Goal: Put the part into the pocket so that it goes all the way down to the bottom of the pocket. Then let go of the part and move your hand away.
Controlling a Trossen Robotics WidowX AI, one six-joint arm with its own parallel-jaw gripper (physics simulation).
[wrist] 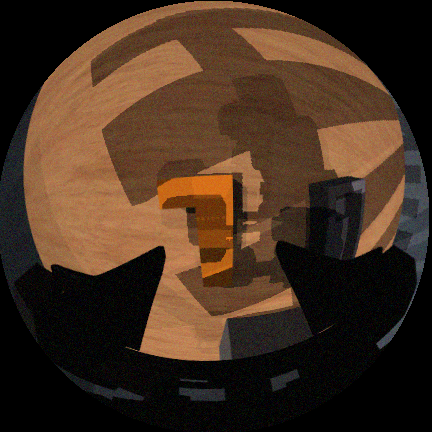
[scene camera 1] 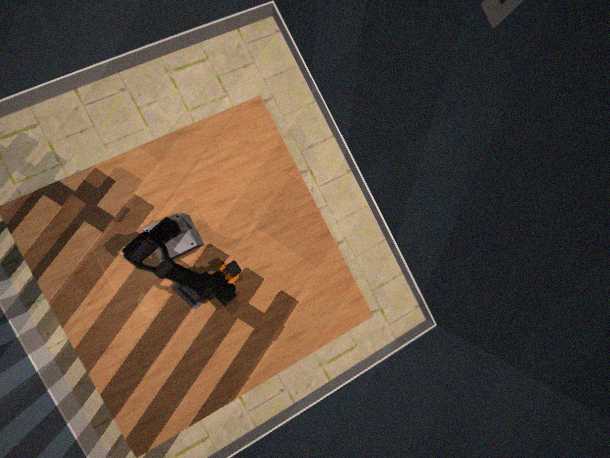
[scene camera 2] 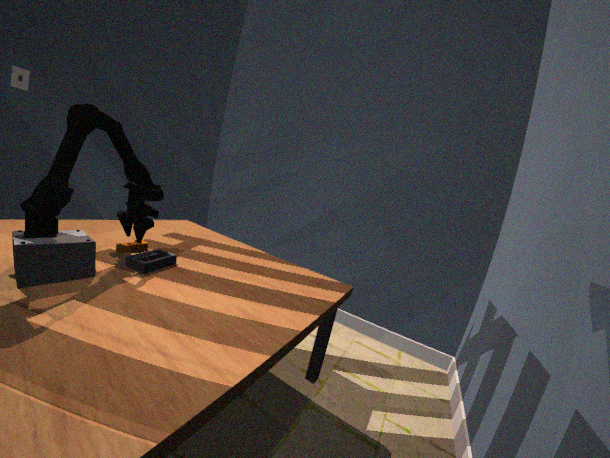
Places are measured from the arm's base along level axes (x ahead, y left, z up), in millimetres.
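Pixels of known places: gripper, fingertip midpoint: (wrist: 221, 249) (scene camera 1: 223, 274) (scene camera 2: 133, 239); arm's base at its link origin: (scene camera 1: 171, 229) (scene camera 2: 40, 235).
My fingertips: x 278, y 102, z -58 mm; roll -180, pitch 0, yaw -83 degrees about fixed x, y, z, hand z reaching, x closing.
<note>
For each thing: its top centre in the pictures, then the offset to it from my fingertips. Level surfaces: height alone.
- orange L-shaped part at its top centre: (wrist: 198, 241) (scene camera 2: 130, 242) (scene camera 1: 228, 271) 17 mm down, 4 mm back, 19 mm left
- dark block with the pocket, top centre: (wrist: 346, 236) (scene camera 2: 152, 255) (scene camera 1: 191, 292) 11 mm down, 11 mm ahead, 167 mm right
- wooden table at its surface level: 47 mm down
The orange L-shaped part (scene camera 1: 233, 276) (scene camera 2: 131, 246) (wrist: 216, 220) lies on the table. In the wrist view its long arm points toward the gripper and its short arm points left. My gripper (scene camera 2: 133, 238) (wrist: 221, 249) is open and empty, with its fingertips low over the part, one to each side of it in the wrist view. The dark block with the pocket (scene camera 1: 188, 296) (scene camera 2: 151, 261) (wrist: 336, 217) lies beside the part, at the right in the wrist view, partly behind a finger. The arm partly covers it in scene camera 1. The bottom of the pocket cannot be made out.
The grey box (scene camera 1: 191, 240) (scene camera 2: 55, 260) (wrist: 265, 332) under the arm's base stands on the wooden table (scene camera 1: 300, 240) (scene camera 2: 200, 345) near the part and the block. Striped shadows cross the table top. The table's edge and a leg show in scene camera 2.
</note>
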